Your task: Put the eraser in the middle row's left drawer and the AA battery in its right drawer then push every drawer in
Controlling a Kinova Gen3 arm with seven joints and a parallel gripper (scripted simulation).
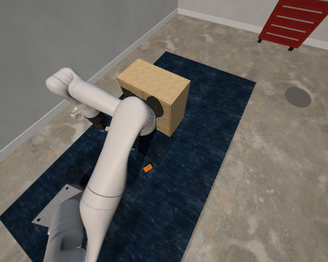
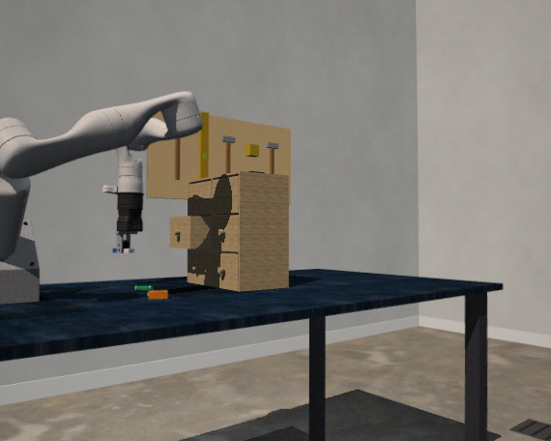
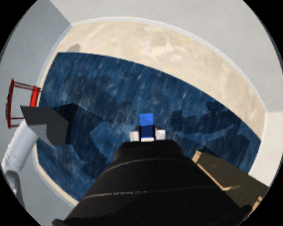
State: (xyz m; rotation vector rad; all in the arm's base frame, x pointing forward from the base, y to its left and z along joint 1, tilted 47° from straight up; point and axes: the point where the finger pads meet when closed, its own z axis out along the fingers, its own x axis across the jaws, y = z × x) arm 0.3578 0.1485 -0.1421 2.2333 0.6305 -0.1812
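Now: the green AA battery 10 mm ahead of my hand, 170 mm to the right of it and 110 mm below it. Round my hand: white eraser (10 mm to the right, 10 mm below); then orange block (20 mm behind, 330 mm to the right, 110 mm below).
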